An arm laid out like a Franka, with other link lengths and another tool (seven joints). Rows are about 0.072 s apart.
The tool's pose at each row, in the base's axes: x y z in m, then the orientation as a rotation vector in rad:
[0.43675, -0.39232, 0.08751, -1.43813, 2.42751, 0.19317]
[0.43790, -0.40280, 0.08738, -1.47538, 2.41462, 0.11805]
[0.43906, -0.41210, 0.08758, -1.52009, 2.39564, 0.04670]
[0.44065, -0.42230, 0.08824, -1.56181, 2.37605, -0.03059]
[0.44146, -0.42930, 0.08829, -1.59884, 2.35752, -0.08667]
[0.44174, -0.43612, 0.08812, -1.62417, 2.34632, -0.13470]
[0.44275, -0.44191, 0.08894, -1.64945, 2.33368, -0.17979]
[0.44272, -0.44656, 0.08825, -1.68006, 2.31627, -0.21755]
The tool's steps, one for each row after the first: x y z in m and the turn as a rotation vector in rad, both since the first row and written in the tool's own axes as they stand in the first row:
[0.00823, -0.00609, -0.00249, 0.03796, 0.02975, -0.03449]
[0.01537, -0.01164, -0.00498, 0.07186, 0.05891, -0.07496]
[0.02292, -0.01801, -0.00805, 0.10927, 0.09031, -0.11442]
[0.02835, -0.02213, -0.00984, 0.13449, 0.11442, -0.14835]
[0.03395, -0.02568, -0.01147, 0.15619, 0.13639, -0.17180]
[0.03803, -0.02941, -0.01361, 0.17622, 0.15693, -0.19541]
[0.04214, -0.03162, -0.01423, 0.19127, 0.17439, -0.22303]

